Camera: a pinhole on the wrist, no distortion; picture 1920 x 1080 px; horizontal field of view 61.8 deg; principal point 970.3 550.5 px. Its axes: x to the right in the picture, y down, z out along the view. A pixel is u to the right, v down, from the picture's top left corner.
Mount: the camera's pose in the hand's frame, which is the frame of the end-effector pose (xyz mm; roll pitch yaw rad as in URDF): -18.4 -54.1 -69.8 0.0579 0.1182 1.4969
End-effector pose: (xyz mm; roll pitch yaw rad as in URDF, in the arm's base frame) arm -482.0 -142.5 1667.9 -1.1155 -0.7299 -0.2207
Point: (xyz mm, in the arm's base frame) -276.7 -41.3 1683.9
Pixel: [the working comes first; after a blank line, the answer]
In the camera's frame: 205.2 -135.2 185.4

outside the picture
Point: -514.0 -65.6 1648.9
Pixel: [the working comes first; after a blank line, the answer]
In the camera's frame: 48.7 43.4 143.3

1515.9 1036.2
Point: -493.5 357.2 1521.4
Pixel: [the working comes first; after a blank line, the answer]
In the camera's frame: 219.9 220.3 510.5

outside the picture
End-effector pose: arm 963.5 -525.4 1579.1 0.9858 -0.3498 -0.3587
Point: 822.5 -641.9 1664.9
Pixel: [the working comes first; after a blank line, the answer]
In the camera's frame: 25.3 57.6 265.7

1123.1 898.1
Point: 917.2 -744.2 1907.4
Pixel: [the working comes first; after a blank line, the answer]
In the camera's frame: 140.4 -123.1 445.6

1475.8 107.5
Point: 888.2 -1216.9 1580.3
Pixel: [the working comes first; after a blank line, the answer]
In the camera's frame: -420.2 -174.8 565.1

outside the picture
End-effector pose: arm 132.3 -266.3 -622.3 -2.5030 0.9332 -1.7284
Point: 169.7 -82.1 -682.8
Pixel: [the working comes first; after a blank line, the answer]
In the camera's frame: 127.7 70.3 237.7

1832.2 1024.6
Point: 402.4 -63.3 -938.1
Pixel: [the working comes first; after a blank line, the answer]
In the camera's frame: 41.3 -89.7 532.1

1094.8 280.2
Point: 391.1 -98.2 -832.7
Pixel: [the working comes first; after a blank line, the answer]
In the camera's frame: -3.9 -35.3 445.7

956.1 423.4
